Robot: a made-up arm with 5 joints.
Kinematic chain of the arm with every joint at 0, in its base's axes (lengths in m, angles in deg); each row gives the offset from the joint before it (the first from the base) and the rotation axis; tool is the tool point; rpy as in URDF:
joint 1: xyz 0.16 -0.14 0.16 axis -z
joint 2: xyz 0 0.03 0.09 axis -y
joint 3: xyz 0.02 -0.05 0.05 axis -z
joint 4: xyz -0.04 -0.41 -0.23 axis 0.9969 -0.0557 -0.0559
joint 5: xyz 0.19 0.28 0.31 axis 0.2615 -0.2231 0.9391
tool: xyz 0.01 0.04 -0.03 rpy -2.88 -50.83 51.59
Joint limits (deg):
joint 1: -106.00..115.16
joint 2: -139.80..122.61
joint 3: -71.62..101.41
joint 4: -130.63..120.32
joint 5: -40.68..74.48
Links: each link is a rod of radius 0.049 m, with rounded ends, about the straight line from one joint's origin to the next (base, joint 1, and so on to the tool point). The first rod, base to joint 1, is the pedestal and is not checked.
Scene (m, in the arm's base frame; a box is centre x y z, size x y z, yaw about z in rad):
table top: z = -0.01
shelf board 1: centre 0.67 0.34 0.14 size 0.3 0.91 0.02 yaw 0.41
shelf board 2: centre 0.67 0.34 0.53 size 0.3 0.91 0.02 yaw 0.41
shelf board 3: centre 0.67 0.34 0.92 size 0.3 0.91 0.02 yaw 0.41
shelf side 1: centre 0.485 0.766 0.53 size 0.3 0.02 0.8 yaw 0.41
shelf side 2: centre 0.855 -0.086 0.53 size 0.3 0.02 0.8 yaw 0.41
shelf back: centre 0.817 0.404 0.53 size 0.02 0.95 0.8 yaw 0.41
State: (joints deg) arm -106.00 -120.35 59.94 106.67 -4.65
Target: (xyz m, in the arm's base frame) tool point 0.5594 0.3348 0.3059
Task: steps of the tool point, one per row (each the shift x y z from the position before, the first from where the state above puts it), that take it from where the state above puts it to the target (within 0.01 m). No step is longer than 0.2 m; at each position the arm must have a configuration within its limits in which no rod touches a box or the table.
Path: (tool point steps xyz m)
1: -0.0832 -0.0202 0.0109
2: -0.0769 -0.0343 0.0007
3: -0.0666 -0.0440 -0.0116
4: 0.0312 0.0622 -0.1513
5: 0.0225 0.0100 -0.1535
6: 0.0129 -0.0381 -0.1390
7: 0.0693 0.0433 0.0014
8: 0.0845 0.0236 -0.0014

